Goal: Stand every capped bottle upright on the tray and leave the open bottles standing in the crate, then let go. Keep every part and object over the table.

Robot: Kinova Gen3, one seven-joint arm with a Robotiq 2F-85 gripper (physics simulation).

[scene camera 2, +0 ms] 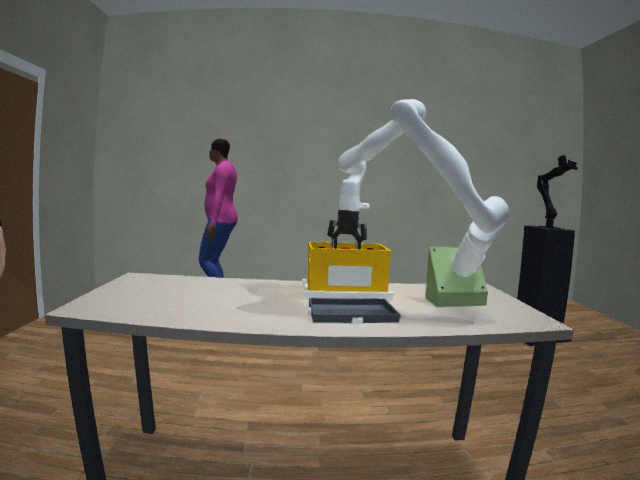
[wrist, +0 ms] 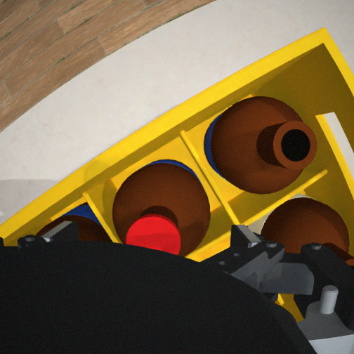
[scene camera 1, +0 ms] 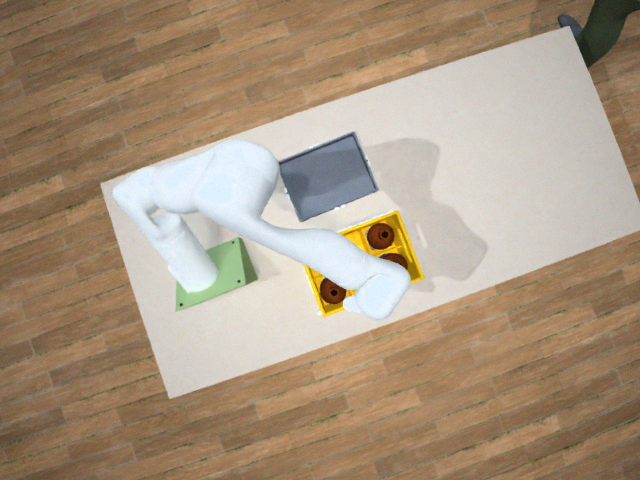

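Pixels of known places: arm's base, link origin: (scene camera 2: 462, 266) (scene camera 1: 202, 277).
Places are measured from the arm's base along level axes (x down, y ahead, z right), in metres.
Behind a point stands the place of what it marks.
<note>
The yellow crate (scene camera 1: 410, 245) {x -0.047, y 0.530, z 0.148 m} (scene camera 2: 320, 268) {x 0.021, y 0.503, z 0.052 m} (wrist: 150, 132) stands on the table with brown bottles upright in its cells. A capped bottle (wrist: 160, 192) with a red cap stands in the outer row in the wrist view, beside an open bottle (wrist: 250, 145). Another bottle (wrist: 305, 225) is partly behind a finger, and one (wrist: 92, 232) at the left is mostly hidden. Two open bottles (scene camera 1: 333, 291) {x -0.034, y 0.303, z 0.173 m} (scene camera 1: 380, 236) {x -0.034, y 0.472, z 0.095 m} show from above. My gripper (scene camera 2: 346, 246) {x -0.026, y 0.396, z 0.177 m} (wrist: 153, 241) is open and empty, fingertips at the crate's rim height, either side of the red cap. The grey tray (scene camera 1: 336, 175) {x 0.124, y 0.455, z -0.124 m} (scene camera 2: 356, 311) {x 0.123, y 0.411, z -0.122 m} is empty.
The green wedge base (scene camera 1: 222, 263) {x 0.017, y 0.061, z -0.014 m} (scene camera 2: 457, 297) {x 0.096, y 0.045, z -0.074 m} carries the arm, which covers part of the crate in scene camera 1. White strips edge the crate's foot. The crate is near one long table edge. A person (scene camera 1: 602, 36) stands by a far table corner.
</note>
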